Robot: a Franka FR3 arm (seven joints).
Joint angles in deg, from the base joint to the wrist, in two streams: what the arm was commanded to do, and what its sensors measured. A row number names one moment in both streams.
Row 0, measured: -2.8, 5.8, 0.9, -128.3, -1.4, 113.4, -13.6
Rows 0 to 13, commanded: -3.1, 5.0, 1.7, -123.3, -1.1, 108.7, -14.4; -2.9, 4.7, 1.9, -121.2, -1.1, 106.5, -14.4; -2.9, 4.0, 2.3, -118.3, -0.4, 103.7, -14.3; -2.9, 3.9, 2.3, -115.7, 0.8, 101.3, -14.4; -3.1, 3.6, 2.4, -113.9, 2.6, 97.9, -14.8; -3.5, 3.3, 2.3, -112.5, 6.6, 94.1, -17.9; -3.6, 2.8, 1.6, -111.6, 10.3, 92.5, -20.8; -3.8, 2.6, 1.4, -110.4, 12.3, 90.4, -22.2; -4.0, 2.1, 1.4, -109.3, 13.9, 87.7, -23.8; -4.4, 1.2, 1.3, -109.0, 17.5, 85.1, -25.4; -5.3, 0.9, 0.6, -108.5, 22.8, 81.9, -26.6; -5.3, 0.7, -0.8, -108.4, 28.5, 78.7, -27.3; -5.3, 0.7, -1.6, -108.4, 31.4, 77.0, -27.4; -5.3, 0.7, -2.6, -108.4, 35.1, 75.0, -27.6
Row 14, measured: -4.3, 1.1, -0.5, -108.8, 26.4, 80.5, -25.5
